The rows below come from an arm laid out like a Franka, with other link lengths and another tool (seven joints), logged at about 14 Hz.
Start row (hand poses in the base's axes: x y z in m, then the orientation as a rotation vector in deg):
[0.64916, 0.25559, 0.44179, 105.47, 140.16, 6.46]
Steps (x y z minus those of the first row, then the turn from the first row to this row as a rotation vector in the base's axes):
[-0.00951, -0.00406, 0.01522, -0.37, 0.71, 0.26]
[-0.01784, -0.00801, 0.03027, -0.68, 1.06, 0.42]
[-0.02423, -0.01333, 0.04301, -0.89, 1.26, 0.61]
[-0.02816, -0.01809, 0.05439, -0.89, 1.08, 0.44]
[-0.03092, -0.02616, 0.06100, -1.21, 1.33, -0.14]
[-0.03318, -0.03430, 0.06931, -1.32, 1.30, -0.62]
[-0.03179, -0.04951, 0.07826, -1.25, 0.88, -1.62]
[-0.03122, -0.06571, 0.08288, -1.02, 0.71, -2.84]
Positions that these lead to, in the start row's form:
[0.63965, 0.25153, 0.45701, 105.37, 140.73, 5.38]
[0.63132, 0.24758, 0.47206, 105.22, 140.98, 4.69]
[0.62493, 0.24226, 0.48480, 105.01, 141.21, 4.26]
[0.62100, 0.23750, 0.49618, 105.12, 140.93, 4.41]
[0.61824, 0.22943, 0.50279, 105.82, 140.41, 3.75]
[0.61598, 0.22129, 0.51110, 106.33, 139.89, 3.62]
[0.61737, 0.20608, 0.52005, 107.34, 138.69, 4.02]
[0.61794, 0.18988, 0.52467, 108.80, 137.49, 4.38]

